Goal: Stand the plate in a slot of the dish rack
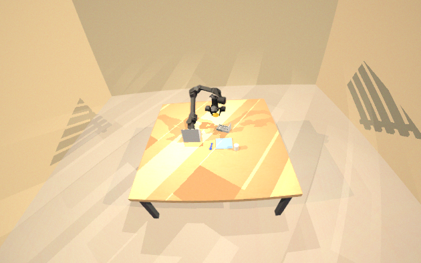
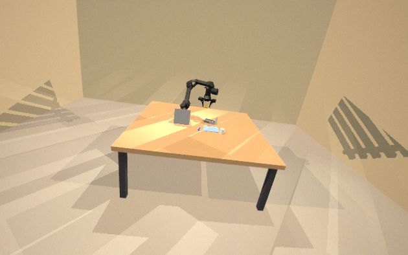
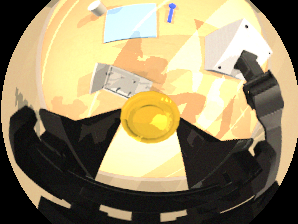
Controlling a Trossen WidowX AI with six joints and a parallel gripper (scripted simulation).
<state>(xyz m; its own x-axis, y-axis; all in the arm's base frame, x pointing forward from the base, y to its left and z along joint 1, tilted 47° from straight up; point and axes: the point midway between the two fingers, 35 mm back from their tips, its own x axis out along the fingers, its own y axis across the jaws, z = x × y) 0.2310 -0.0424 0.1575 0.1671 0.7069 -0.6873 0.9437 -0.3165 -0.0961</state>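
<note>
Now: gripper tip 13 cm above the grey dish rack, 7 cm short of it and 3 cm to the left of it. Round my gripper tip: light blue mat: 22 cm to the right, 15 cm below, 3 cm ahead; then yellow plate: 1 cm above; then blue spoon: 25 cm to the right, 15 cm below, 9 cm behind.
</note>
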